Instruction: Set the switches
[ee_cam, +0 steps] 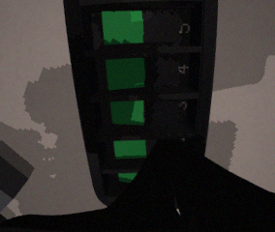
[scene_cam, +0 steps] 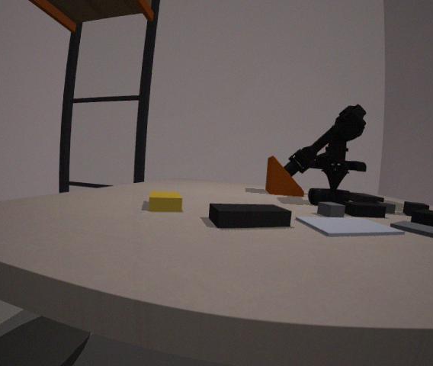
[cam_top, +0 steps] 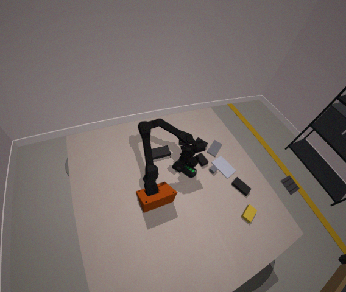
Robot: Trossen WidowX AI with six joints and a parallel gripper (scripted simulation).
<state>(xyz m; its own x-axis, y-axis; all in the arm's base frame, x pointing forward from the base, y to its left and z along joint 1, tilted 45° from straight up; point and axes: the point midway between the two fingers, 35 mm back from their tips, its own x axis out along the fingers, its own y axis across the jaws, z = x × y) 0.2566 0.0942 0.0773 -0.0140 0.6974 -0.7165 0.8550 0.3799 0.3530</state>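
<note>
Right now the small black block is 180 mm ahead of my gripper tip, 10 mm to the left of it and 30 mm below it. From my gripper tip the other things lie so: small grey block (220 mm ahead, 90 mm to the right, 30 mm below); then grey plate (340 mm ahead, 80 mm to the left, 40 mm below); then pale flat sheet (320 mm ahead, 90 mm to the right, 40 mm below).
</note>
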